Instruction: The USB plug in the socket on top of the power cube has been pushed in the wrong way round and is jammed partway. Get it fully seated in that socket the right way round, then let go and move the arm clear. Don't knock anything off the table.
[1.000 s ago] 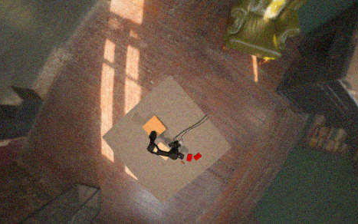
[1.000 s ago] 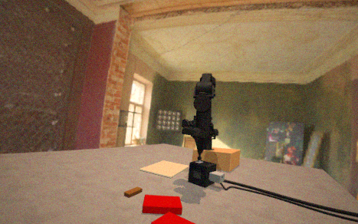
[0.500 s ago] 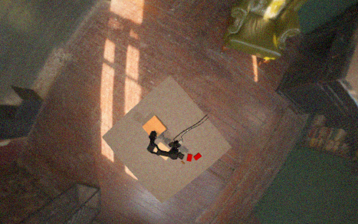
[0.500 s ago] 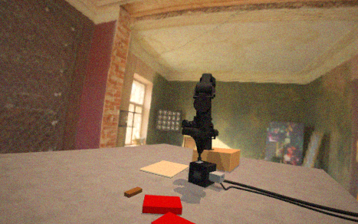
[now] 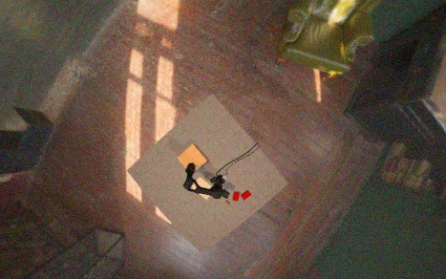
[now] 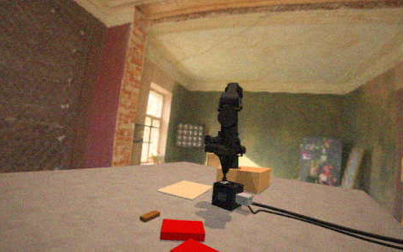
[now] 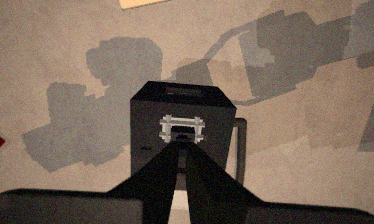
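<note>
My gripper tip is now 2 cm above the dark USB plug. Also, from my gripper tip: small brown block 26 cm ahead, 10 cm below, 5 cm to the right; silver-framed socket 4 cm below; beige flat sheet 19 cm to the right, 10 cm below, 2 cm behind.
</note>
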